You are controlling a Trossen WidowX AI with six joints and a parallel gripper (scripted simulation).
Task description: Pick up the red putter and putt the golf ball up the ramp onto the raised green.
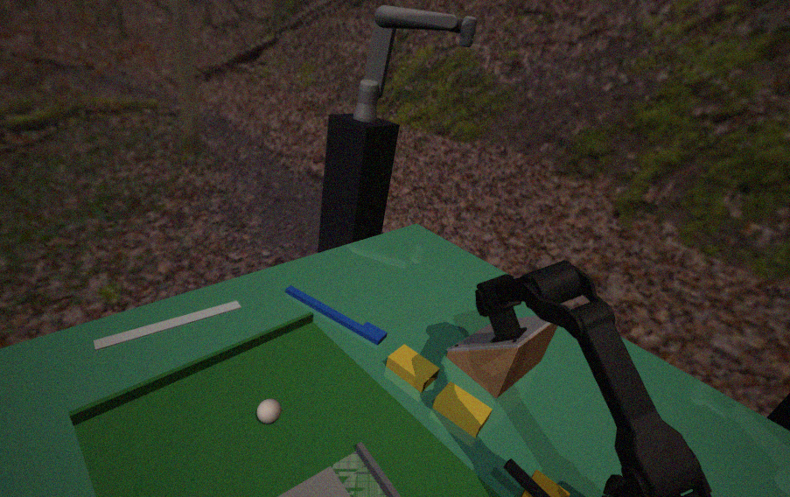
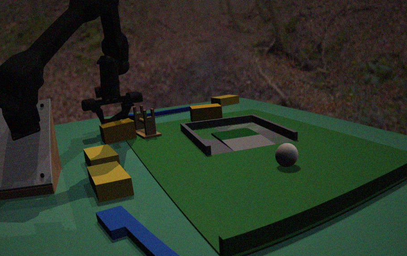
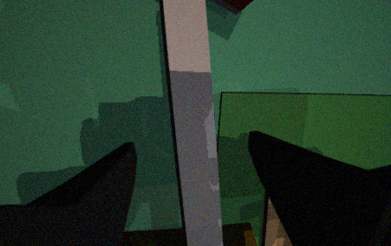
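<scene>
My gripper tip is 170 mm short of the white golf ball, 540 mm to the left of it and 10 mm below it. The rest, counted from my gripper tip: wooden putter stand (70 mm ahead, 100 mm to the right, 20 mm above); then dark green putting mat (210 mm ahead, 370 mm to the right, 10 mm below); then red putter (20 mm to the right, 30 mm above).
</scene>
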